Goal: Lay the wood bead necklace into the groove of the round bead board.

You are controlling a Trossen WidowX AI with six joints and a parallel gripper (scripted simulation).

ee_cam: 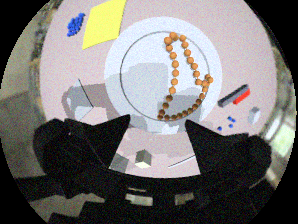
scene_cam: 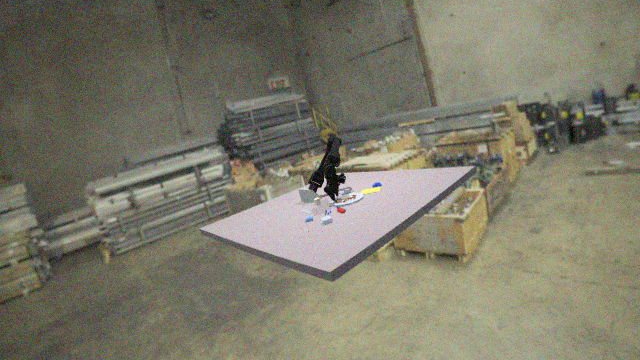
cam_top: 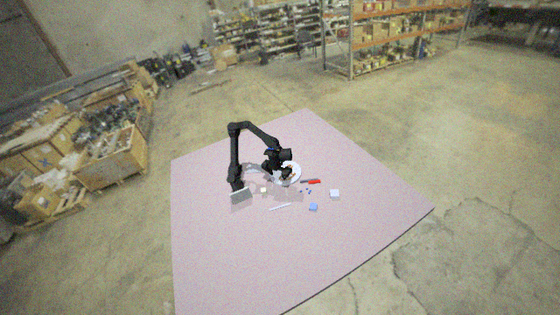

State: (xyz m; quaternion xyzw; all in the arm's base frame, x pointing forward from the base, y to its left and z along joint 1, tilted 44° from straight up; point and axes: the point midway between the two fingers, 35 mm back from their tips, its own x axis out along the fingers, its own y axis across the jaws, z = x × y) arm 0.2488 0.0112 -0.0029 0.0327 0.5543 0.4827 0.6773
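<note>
My gripper tip is now 11 cm past the cream cube and 6 cm to the left of it. Also, from my gripper tip: white stick: 19 cm to the right, 6 cm behind, 2 cm below; red-handled tool: 17 cm ahead, 11 cm to the right, 2 cm below; grey plate: 17 cm to the left, 12 cm behind, 2 cm below.
</note>
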